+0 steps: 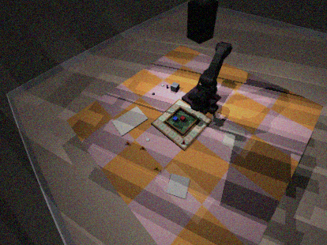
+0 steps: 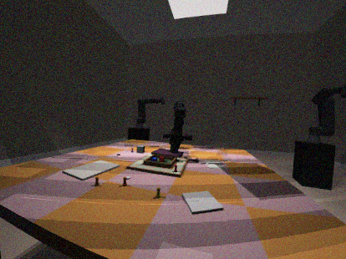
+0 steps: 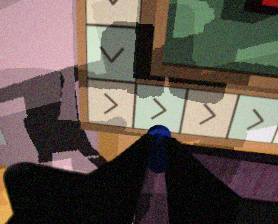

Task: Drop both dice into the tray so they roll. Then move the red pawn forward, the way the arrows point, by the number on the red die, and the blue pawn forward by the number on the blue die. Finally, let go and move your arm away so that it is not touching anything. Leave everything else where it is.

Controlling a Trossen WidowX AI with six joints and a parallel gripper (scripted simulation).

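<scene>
My gripper tip is 12 cm short of the green tray, 5 cm to the left of it and 6 cm above it. From my gripper tip the other things lie so: white card 39 cm ahead, 28 cm to the right, 7 cm below; red pawn 21 cm ahead, 9 cm to the left, 4 cm below; blue pawn 1 cm above.
</scene>
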